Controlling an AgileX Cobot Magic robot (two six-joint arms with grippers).
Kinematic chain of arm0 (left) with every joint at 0, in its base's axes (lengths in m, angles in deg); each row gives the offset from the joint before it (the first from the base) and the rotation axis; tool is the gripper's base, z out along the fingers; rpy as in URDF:
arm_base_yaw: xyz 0 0 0.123 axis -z
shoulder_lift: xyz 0 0 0 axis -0.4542 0.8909 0
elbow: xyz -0.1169 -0.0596 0.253 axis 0.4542 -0.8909 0
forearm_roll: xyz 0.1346 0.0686 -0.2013 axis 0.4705 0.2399 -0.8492
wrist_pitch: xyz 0 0 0 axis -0.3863 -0.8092 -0.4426
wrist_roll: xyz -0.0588 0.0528 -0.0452 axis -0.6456 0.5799 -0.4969
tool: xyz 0 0 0 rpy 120.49 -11.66 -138.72
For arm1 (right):
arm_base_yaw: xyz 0 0 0.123 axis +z
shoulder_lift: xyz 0 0 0 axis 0.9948 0.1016 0
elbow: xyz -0.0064 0.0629 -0.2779 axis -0.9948 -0.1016 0
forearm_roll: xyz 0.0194 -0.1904 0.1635 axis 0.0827 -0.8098 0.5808
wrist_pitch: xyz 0 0 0 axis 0.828 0.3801 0.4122
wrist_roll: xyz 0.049 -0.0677 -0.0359 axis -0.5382 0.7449 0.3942
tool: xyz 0 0 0 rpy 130.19 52.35 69.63
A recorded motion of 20 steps. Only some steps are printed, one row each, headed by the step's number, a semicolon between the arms.
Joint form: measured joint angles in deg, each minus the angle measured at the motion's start. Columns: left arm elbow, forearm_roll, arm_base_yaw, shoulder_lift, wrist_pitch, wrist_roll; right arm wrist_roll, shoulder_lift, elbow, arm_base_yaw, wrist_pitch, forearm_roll.
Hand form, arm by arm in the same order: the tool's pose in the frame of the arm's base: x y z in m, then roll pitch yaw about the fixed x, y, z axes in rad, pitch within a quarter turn. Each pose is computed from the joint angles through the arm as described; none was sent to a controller.
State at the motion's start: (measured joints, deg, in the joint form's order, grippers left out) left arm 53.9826 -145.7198 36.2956 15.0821 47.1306 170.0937; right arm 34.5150 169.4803 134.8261 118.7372 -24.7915 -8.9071
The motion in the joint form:
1: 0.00 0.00 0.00 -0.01 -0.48 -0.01; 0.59 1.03 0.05 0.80 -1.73 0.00
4: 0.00 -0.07 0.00 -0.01 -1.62 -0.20; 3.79 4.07 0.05 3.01 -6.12 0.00
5: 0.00 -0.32 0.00 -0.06 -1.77 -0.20; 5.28 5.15 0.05 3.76 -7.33 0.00
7: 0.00 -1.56 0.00 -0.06 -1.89 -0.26; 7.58 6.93 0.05 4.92 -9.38 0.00
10: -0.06 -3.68 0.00 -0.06 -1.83 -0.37; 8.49 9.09 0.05 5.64 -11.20 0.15
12: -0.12 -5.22 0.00 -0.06 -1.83 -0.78; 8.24 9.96 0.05 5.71 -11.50 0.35
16: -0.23 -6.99 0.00 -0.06 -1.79 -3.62; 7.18 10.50 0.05 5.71 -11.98 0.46
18: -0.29 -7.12 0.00 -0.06 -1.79 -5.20; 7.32 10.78 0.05 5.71 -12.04 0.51
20: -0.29 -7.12 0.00 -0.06 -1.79 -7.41; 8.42 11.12 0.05 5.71 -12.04 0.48
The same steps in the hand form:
1: 0.2480 -0.0845 0.3125 2.1937 1.0331 1.4393; 0.2636 0.2128 0.3758 -3.0354 0.9435 -2.1070
4: 0.2469 -0.0859 0.3128 2.1982 1.0434 1.4257; 0.2703 0.2317 0.3625 -2.9436 0.9510 -1.9897
5: 0.2467 -0.0861 0.3132 2.1967 1.0484 1.4234; 0.2720 0.2383 0.3571 -2.9068 0.9459 -1.9397
7: 0.2469 -0.0863 0.3142 2.1986 1.0704 1.4305; 0.2748 0.2487 0.3482 -2.8498 0.9367 -1.8636
10: 0.2474 -0.0863 0.3154 2.2054 1.1065 1.4502; 0.2798 0.2580 0.3362 -2.8387 0.9259 -1.8450
12: 0.2477 -0.0863 0.3162 2.2199 1.1375 1.4739; 0.2821 0.2606 0.3308 -2.8580 0.9203 -1.8641
16: 0.2480 -0.0861 0.3169 2.3086 1.2042 1.5789; 0.2841 0.2620 0.3277 -2.8849 0.9245 -1.8997
18: 0.2480 -0.0861 0.3167 2.3642 1.2260 1.6384; 0.2849 0.2627 0.3259 -2.8863 0.9210 -1.8999
20: 0.2480 -0.0861 0.3167 2.4472 1.2519 1.7262; 0.2858 0.2635 0.3236 -2.8665 0.9106 -1.8729

